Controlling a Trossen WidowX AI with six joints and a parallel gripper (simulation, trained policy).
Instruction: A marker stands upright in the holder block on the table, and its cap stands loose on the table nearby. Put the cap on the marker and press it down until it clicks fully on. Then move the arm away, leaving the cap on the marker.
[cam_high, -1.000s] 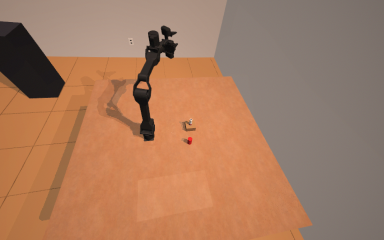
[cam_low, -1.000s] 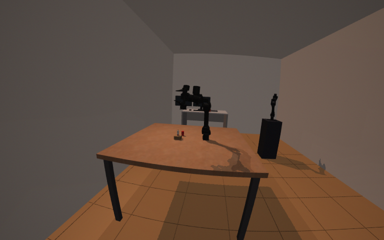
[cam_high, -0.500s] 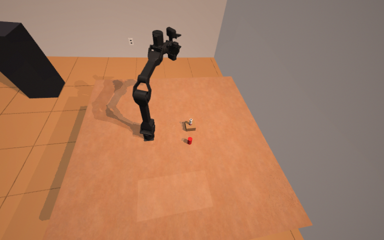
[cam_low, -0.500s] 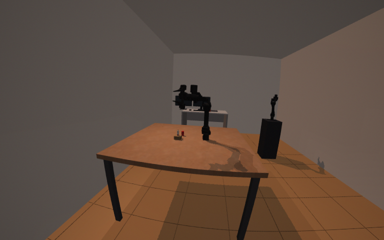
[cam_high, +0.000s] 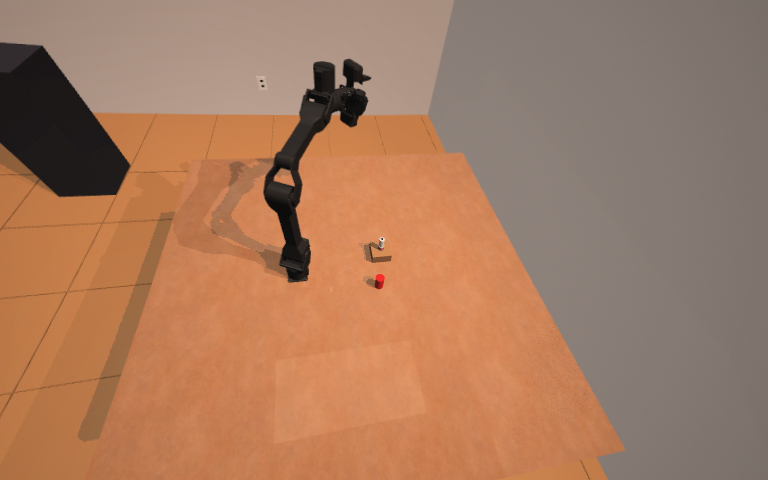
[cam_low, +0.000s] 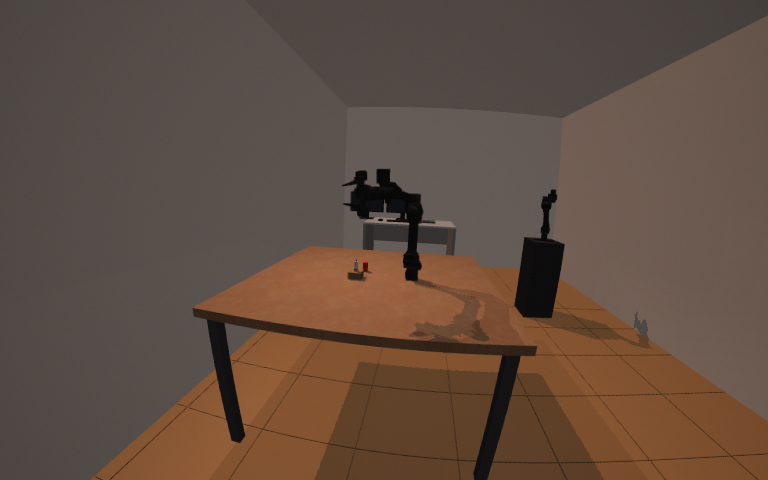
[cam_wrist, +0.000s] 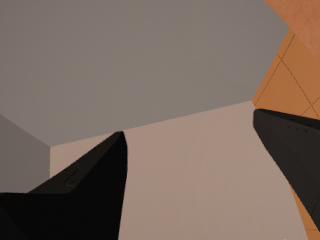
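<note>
Right now the red cap is 10 mm behind my gripper tip, 480 mm to the right of it and 420 mm below it. The rest, counted from my gripper tip: tan holder block 20 mm ahead, 350 mm to the right, 430 mm below.
</note>
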